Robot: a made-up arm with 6 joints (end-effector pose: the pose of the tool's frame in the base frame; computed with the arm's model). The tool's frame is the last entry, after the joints. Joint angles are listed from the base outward.
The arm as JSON. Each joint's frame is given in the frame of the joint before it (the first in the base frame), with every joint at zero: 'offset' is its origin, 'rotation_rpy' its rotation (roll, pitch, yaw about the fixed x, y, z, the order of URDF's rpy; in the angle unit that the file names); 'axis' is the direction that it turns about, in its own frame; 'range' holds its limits. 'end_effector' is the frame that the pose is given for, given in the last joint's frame.
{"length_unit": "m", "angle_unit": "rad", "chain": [
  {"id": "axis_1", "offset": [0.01, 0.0, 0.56], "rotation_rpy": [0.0, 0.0, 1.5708], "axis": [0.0, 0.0, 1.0], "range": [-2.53, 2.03]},
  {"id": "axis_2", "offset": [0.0, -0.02, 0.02], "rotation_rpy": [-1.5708, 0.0, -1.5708], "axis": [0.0, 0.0, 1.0], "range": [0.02, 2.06]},
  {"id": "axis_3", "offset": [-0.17, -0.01, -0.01], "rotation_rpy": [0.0, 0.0, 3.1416], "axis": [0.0, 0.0, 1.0], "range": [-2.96, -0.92]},
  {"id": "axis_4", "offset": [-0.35, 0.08, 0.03], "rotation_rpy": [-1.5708, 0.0, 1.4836], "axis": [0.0, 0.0, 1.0], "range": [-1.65, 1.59]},
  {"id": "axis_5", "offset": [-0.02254, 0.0, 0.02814], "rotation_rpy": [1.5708, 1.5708, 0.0], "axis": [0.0, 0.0, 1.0], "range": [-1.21, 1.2]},
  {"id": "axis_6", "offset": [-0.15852, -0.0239, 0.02], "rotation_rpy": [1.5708, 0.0, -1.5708], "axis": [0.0, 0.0, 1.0], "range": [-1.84, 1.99]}
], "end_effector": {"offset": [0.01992, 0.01, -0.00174], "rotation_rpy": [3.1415, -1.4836, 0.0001]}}
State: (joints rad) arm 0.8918 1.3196 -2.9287 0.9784 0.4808 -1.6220
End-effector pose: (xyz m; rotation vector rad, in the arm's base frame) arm -0.1206 0.0337 1.2533 1.9847 0.6317 2.1672
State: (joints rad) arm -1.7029 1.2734 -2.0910 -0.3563 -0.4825 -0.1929
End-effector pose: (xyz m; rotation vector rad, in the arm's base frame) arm 0.0210 -0.2806 1.2036 0.9758 -1.4942 0.4807
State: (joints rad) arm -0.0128 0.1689 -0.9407 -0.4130 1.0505 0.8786
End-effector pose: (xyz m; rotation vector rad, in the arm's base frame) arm 0.2445 -0.0142 0.8668 -2.4485 0.4837 0.1373
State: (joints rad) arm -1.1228 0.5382 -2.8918 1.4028 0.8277 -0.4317
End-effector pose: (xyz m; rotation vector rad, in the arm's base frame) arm -0.0333 0.5294 0.9380 1.7498 0.3409 1.1146
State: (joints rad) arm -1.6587 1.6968 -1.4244 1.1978 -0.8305 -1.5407
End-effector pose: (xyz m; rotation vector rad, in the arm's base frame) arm -0.0850 -0.5651 0.7263 0.9685 -2.7649 -0.4703
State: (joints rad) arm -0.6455 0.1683 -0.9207 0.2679 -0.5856 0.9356
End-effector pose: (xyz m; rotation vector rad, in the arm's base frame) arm 0.1464 -0.0407 1.0794 -1.9217 -0.2970 -1.7883
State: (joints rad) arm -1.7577 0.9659 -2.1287 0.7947 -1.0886 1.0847
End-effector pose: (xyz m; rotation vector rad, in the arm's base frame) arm -0.0032 0.0665 1.2274 1.2799 0.5580 2.2918
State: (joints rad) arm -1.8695 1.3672 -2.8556 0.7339 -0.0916 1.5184
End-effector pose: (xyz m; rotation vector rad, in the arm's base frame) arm 0.0921 0.0441 1.2895 -2.1246 -0.5090 -1.9869
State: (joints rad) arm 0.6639 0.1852 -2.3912 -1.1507 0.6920 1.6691
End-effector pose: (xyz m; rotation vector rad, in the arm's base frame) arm -0.2874 -0.3400 1.0203 -0.9166 -0.5565 -1.4025
